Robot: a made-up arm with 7 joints.
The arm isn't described. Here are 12 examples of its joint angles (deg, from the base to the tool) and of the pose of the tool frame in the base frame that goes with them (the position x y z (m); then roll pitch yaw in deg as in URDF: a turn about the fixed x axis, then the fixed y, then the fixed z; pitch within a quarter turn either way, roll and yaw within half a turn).
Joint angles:
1: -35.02 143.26 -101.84 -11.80 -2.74 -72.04 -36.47
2: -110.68 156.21 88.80 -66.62 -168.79 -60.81 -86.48
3: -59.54 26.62 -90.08 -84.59 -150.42 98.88 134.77
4: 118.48 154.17 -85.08 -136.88 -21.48 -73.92 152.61
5: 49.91 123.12 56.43 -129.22 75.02 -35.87 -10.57
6: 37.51 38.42 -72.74 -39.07 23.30 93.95 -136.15
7: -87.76 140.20 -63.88 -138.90 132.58 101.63 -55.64
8: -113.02 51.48 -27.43 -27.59 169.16 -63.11 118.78
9: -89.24 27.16 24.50 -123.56 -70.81 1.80 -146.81
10: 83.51 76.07 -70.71 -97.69 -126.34 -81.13 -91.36
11: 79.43 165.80 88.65 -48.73 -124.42 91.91 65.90
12: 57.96 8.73 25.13 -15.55 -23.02 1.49 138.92
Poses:
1: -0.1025 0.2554 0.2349 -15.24 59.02 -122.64
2: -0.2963 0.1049 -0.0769 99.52 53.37 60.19
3: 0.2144 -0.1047 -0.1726 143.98 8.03 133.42
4: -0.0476 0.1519 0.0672 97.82 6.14 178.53
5: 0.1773 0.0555 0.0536 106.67 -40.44 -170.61
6: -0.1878 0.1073 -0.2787 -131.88 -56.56 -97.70
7: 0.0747 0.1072 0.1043 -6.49 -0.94 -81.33
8: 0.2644 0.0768 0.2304 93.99 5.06 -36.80
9: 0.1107 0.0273 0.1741 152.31 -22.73 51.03
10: -0.2459 0.0865 -0.0651 131.91 21.50 109.52
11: 0.3327 0.0443 0.0788 -142.02 47.15 -64.75
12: -0.2790 0.0293 -0.2284 14.20 -45.04 147.16
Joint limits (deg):
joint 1: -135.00..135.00
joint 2: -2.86..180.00
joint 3: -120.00..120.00
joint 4: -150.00..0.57
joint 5: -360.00..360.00
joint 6: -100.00..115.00
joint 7: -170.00..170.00
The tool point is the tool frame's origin. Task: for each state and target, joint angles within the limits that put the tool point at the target. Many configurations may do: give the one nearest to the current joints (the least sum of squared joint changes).
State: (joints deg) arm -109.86 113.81 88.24 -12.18 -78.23 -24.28 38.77
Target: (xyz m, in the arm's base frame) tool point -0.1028 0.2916 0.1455
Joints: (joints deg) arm -95.95 104.05 70.15 -51.81 -78.23 -24.28 38.77
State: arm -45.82 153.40 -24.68 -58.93 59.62 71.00 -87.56
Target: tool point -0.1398 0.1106 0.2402
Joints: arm -81.00 171.22 -26.74 -82.01 59.62 71.00 -87.56
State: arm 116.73 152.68 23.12 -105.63 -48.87 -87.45 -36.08
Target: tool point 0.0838 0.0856 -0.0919
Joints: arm 93.20 124.13 34.25 -144.70 -48.87 -87.45 -36.08
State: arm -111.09 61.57 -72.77 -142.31 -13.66 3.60 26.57
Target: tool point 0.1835 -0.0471 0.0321
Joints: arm -98.37 67.43 -83.25 -129.68 -13.66 3.60 26.57
